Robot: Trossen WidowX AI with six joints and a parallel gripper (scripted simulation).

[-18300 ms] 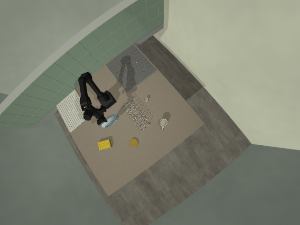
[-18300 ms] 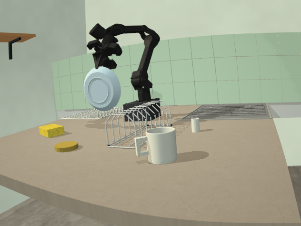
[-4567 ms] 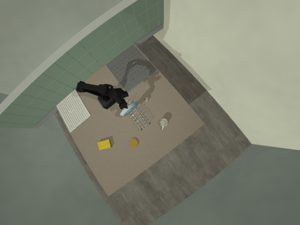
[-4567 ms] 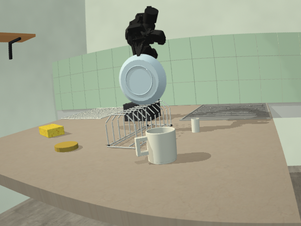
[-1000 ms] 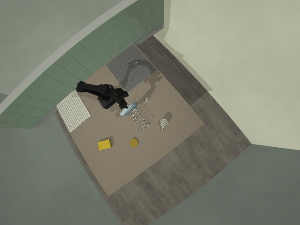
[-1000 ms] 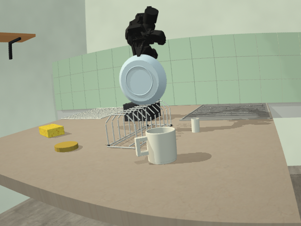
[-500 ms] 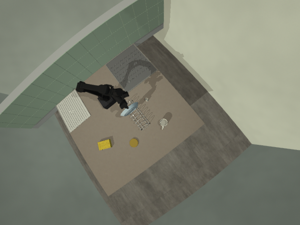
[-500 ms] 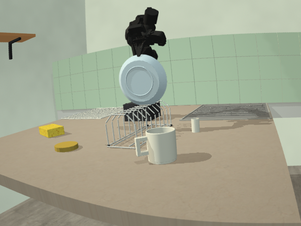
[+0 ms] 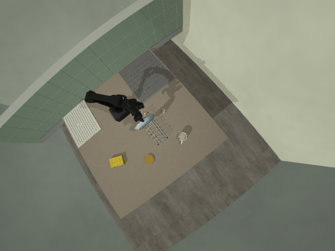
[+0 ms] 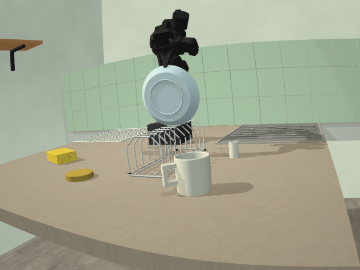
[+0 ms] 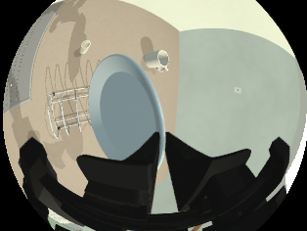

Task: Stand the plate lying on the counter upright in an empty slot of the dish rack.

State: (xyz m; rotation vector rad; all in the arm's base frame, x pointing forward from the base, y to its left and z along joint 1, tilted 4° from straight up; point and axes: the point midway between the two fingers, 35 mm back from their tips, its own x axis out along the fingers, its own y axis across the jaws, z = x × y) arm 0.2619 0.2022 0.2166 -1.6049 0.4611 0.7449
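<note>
The pale blue plate is 20 mm ahead of my hand and 110 mm below it. Round my hand: cream mug (260 mm ahead, 220 mm to the left, 280 mm below); then yellow disc (290 mm ahead, 160 mm to the right, 310 mm below); then small white cup (50 mm behind, 180 mm to the left, 300 mm below).
</note>
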